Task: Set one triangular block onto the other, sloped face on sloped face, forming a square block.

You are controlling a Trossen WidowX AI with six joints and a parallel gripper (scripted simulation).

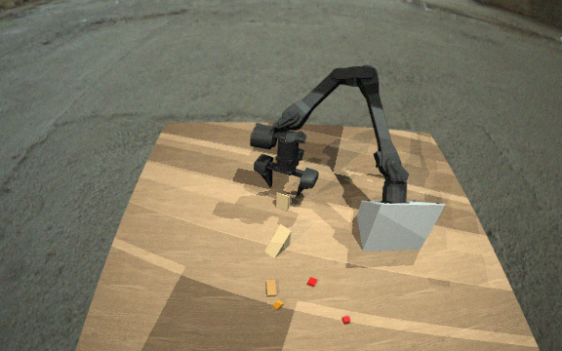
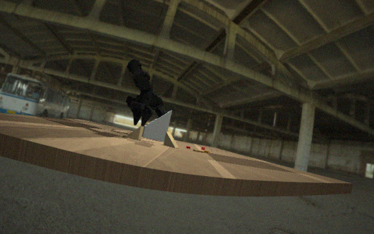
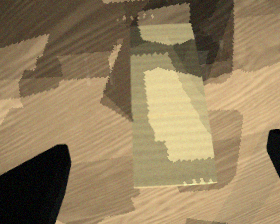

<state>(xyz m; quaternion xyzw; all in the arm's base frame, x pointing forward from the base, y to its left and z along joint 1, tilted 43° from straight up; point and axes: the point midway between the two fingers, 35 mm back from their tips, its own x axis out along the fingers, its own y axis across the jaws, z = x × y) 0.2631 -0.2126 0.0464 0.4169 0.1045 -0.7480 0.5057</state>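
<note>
My gripper tip is 50 mm above the tan triangular block. Round my gripper tip: small tan block (310 mm to the left, 80 mm ahead, 60 mm below); then orange cube (360 mm to the left, 70 mm ahead, 60 mm below).
</note>
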